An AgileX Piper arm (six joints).
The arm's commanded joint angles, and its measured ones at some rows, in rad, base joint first. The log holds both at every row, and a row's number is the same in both.
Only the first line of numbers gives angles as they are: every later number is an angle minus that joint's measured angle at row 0.
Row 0, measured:
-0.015 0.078 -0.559 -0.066 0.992 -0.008
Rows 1 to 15, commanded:
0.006 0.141 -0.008 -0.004 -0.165 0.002
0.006 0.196 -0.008 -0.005 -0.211 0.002
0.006 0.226 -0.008 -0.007 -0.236 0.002
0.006 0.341 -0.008 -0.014 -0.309 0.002
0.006 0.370 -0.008 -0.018 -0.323 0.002
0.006 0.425 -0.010 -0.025 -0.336 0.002
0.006 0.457 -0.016 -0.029 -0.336 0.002
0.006 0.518 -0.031 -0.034 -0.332 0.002
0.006 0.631 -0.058 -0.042 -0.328 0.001
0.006 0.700 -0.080 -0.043 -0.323 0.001
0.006 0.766 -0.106 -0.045 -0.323 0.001
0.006 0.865 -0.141 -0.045 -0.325 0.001
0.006 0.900 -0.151 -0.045 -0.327 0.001
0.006 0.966 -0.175 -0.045 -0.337 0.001
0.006 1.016 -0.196 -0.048 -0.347 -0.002
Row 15, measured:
0.000 0.950 -0.165 -0.034 -0.320 0.000
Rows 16 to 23, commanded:
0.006 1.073 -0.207 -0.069 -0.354 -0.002
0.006 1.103 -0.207 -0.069 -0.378 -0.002
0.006 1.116 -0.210 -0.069 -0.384 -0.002
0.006 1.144 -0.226 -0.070 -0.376 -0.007
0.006 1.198 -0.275 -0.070 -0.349 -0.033
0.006 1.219 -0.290 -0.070 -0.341 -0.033
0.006 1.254 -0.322 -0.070 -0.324 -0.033
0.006 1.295 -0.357 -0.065 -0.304 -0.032
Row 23, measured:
0.000 1.250 -0.314 -0.057 -0.330 -0.023
